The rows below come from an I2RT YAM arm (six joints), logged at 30 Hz.
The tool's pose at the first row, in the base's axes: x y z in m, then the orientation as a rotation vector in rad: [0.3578 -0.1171 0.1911 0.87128 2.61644 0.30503]
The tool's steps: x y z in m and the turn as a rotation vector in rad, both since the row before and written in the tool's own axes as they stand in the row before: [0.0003 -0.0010 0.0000 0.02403 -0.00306 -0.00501]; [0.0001 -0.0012 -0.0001 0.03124 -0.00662 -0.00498]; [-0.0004 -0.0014 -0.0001 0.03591 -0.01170 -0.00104]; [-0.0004 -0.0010 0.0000 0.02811 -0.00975 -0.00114]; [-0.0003 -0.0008 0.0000 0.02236 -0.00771 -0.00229]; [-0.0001 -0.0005 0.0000 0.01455 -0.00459 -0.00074]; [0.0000 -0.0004 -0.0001 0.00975 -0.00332 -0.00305]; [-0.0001 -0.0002 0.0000 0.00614 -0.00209 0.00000]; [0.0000 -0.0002 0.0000 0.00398 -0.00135 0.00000]
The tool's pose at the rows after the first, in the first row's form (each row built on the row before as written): [0.3570 -0.1177 0.1907 0.87228 2.62421 0.27125]; [0.3562 -0.1186 0.1904 0.87522 2.63079 0.22626]; [0.3557 -0.1200 0.1902 0.88415 2.63203 0.17361]; [0.3554 -0.1210 0.1901 0.89043 2.63199 0.13199]; [0.3552 -0.1218 0.1900 0.89347 2.63219 0.09854]; [0.3550 -0.1223 0.1899 0.89646 2.63222 0.07716]; [0.3547 -0.1226 0.1899 0.89501 2.63303 0.06207]; [0.3547 -0.1228 0.1899 0.89662 2.63268 0.05305]; [0.3546 -0.1230 0.1899 0.89766 2.63244 0.04721]
